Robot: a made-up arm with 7 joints.
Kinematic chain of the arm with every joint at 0, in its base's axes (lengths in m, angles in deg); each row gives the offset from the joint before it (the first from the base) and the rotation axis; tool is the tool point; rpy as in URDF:
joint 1: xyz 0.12 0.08 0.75 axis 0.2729 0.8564 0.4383
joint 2: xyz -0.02 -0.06 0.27 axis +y
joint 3: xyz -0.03 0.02 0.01 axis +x
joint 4: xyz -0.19 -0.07 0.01 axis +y
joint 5: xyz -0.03 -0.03 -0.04 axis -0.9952 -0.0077 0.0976
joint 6: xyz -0.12 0 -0.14 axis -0.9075 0.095 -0.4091
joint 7: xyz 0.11 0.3 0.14 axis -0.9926 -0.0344 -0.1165
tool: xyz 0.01 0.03 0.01 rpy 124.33 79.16 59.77
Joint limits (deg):
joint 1: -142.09..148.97
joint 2: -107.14..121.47
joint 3: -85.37..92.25
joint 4: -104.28..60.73
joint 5: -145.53..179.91
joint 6: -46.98..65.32
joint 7: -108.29..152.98
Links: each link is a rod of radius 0.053 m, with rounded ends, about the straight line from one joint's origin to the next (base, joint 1, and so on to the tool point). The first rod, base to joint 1, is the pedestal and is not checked.
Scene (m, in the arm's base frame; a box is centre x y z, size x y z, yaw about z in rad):
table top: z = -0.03
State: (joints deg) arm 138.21 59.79 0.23 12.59 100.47 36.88 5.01
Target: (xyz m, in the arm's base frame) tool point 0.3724 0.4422 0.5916
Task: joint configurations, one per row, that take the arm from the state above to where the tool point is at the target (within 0.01 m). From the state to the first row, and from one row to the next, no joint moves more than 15 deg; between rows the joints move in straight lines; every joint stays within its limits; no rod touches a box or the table.
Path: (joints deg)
1: 132.41 63.16 -12.43 13.00 113.71 41.62 6.43
2: 126.61 66.53 -25.09 13.40 126.95 46.36 7.86
3: 120.81 69.90 -37.75 13.81 140.19 51.10 9.28
4: 115.01 73.26 -50.41 14.22 153.43 55.84 10.71
5: 109.21 76.63 -63.07 14.62 166.67 60.58 12.13
6: 103.41 80.00 -75.73 15.03 179.91 65.32 13.56

